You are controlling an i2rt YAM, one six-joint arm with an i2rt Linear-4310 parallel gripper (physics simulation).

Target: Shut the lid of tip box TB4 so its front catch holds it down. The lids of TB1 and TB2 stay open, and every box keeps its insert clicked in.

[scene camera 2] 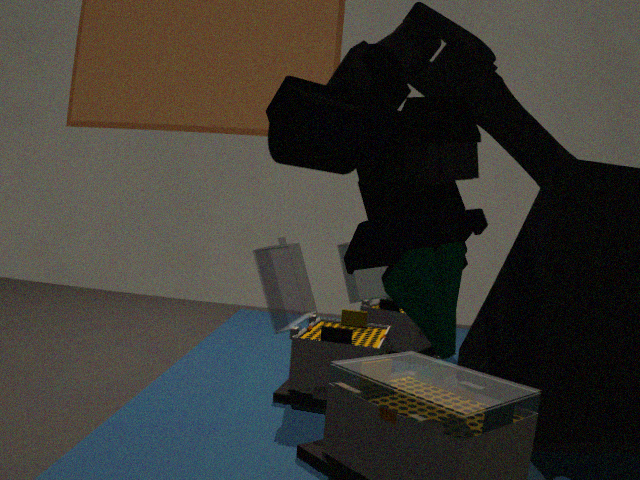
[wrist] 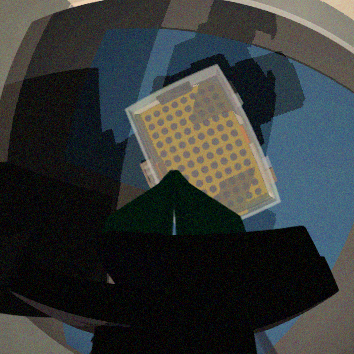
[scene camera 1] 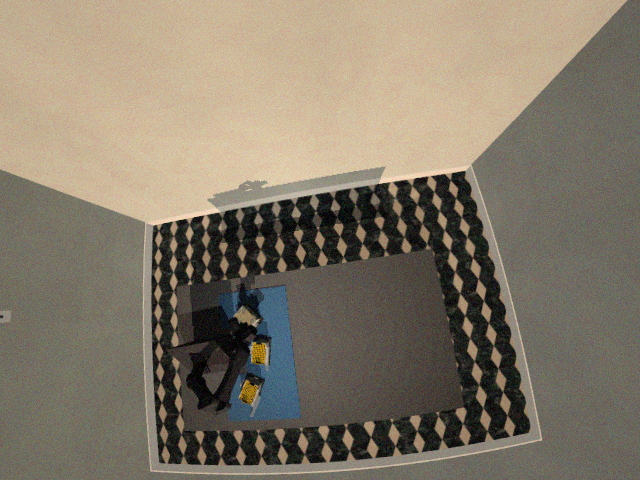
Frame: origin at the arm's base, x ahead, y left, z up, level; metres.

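Where they show: gripper, between the fingertips: (scene camera 2: 448,356) (wrist: 173,177) (scene camera 1: 241,322); arm's base, origin of its link: (scene camera 1: 200,362).
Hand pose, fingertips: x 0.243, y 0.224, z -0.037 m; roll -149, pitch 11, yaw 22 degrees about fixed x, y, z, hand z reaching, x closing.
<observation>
Things, the pixels of their centre, and the offset from my fingertips. Level surfaces: height alone.
- middle box, middle of its body: (scene camera 2: 354,358) (scene camera 1: 258,352) dx +0.078, dy -0.177, dz -0.054 m
- farther box, middle of its body: (scene camera 2: 411,326) (scene camera 1: 248,389) dx +0.014, dy -0.396, dz -0.054 m
- blue mat, height of its surface: dz -0.087 m
- grey-brown surface, height of its surface: dz -0.090 m
A grey tip box with its clear lid lying over it (scene camera 1: 247,315) (scene camera 2: 429,439) (wrist: 200,145) is nearest in scene camera 2; no label is legible, and I cannot tell whether its front catch holds. Its yellow insert shows level through the lid. A middle box (scene camera 1: 259,353) (scene camera 2: 310,364) has its clear lid (scene camera 2: 284,286) standing open. A farther box (scene camera 1: 250,391) (scene camera 2: 408,330) also has its lid (scene camera 2: 368,284) open. My gripper (scene camera 2: 445,355) (wrist: 173,177) is shut and empty. Its dark green fingertips overlap the covered box's lower-left edge in the wrist view; contact cannot be told.
The boxes stand in a row on a blue mat (scene camera 1: 281,372) (scene camera 2: 170,392) on a grey-brown surface (scene camera 1: 372,335). The black arm (scene camera 1: 235,369) (scene camera 2: 516,118) rises beside them and partly hides the farther box in scene camera 2. An orange board (scene camera 2: 206,62) hangs on the wall behind.
</observation>
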